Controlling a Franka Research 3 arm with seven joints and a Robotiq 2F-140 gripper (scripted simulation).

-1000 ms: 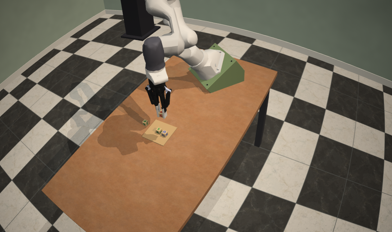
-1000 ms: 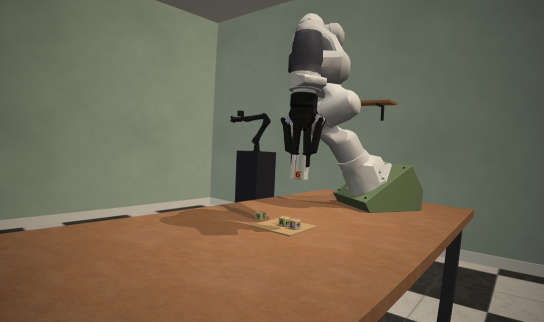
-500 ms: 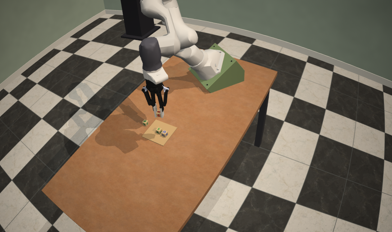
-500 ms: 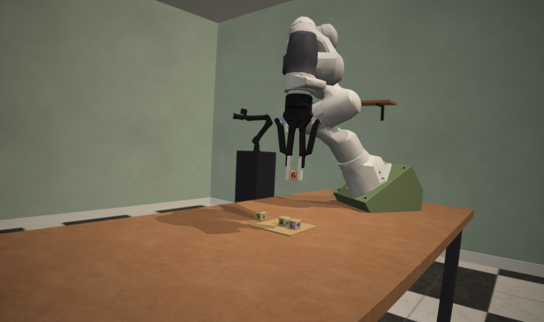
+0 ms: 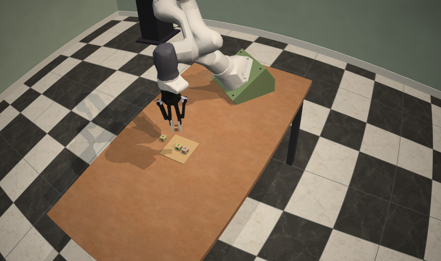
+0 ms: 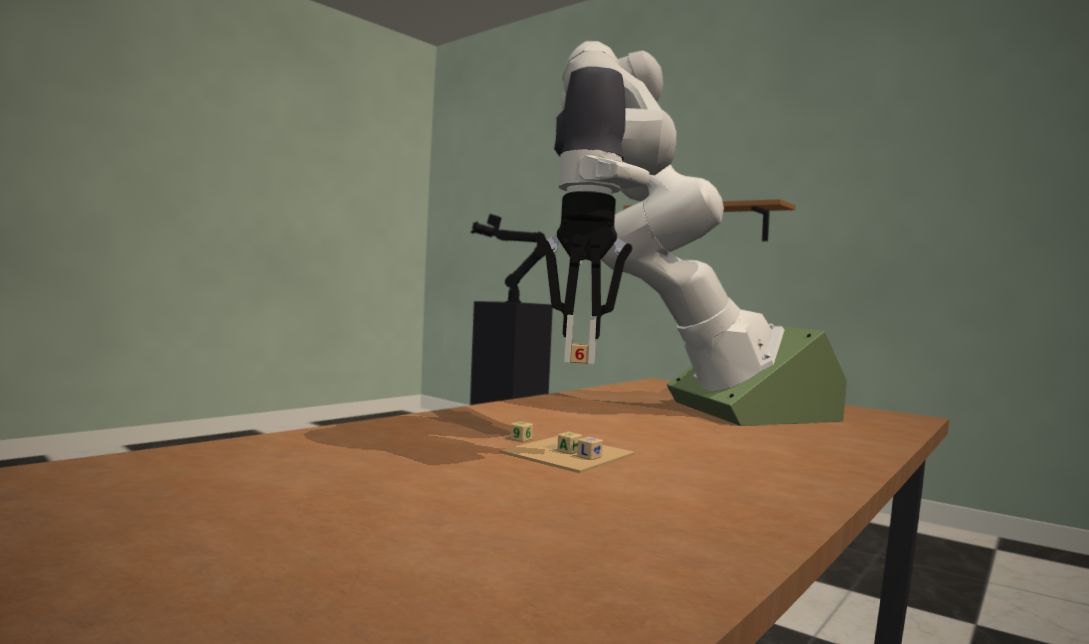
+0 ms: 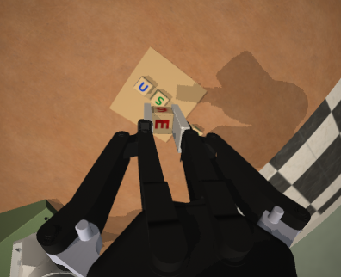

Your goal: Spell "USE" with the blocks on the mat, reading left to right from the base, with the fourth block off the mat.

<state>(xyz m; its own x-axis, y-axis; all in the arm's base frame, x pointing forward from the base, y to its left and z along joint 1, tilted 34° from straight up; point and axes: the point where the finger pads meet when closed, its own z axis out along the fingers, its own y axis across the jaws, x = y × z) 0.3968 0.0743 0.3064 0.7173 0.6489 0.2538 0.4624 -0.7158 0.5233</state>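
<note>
The S block is 15 cm below my hand and 1 cm to the right of it. Round my hand: U block: 15 cm below, 3 cm to the left; then E block: 2 cm below; then mat: 17 cm below, 1 cm to the right.
</note>
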